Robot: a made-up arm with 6 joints. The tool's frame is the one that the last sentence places.
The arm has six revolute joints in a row. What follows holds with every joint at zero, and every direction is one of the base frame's.
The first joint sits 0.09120 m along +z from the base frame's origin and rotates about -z.
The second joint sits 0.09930 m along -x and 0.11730 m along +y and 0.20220 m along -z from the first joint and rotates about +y.
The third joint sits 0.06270 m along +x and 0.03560 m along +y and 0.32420 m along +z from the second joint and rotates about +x.
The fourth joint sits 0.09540 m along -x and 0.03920 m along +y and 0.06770 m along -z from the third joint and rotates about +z.
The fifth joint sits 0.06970 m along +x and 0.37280 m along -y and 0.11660 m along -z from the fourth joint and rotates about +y.
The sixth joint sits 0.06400 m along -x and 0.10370 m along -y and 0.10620 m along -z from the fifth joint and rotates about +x.
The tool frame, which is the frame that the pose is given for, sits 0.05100 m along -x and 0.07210 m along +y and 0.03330 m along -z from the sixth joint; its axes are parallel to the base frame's.
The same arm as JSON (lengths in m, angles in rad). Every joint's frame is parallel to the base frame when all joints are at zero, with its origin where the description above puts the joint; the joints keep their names.
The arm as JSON. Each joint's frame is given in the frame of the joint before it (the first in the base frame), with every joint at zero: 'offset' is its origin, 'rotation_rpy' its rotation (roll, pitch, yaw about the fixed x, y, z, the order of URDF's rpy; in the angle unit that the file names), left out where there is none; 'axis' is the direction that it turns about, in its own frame. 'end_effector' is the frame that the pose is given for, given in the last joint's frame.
{"length_unit": "m", "angle_unit": "rad", "chain": [
  {"id": "joint 1", "offset": [0.0, 0.0, 0.0912], "axis": [0.0, 0.0, -1.0]},
  {"id": "joint 2", "offset": [-0.0993, 0.1173, -0.2022], "axis": [0.0, 1.0, 0.0]},
  {"id": "joint 3", "offset": [0.0627, 0.0356, 0.3242], "axis": [1.0, 0.0, 0.0]},
  {"id": "joint 4", "offset": [-0.0954, 0.0392, -0.0677], "axis": [0.0, 0.0, 1.0]},
  {"id": "joint 5", "offset": [0.0697, -0.3728, -0.1166], "axis": [0.0, 1.0, 0.0]},
  {"id": "joint 6", "offset": [-0.064, -0.1037, -0.1062], "axis": [1.0, 0.0, 0.0]}
], "end_effector": {"offset": [-0.051, 0.0721, -0.0333]}}

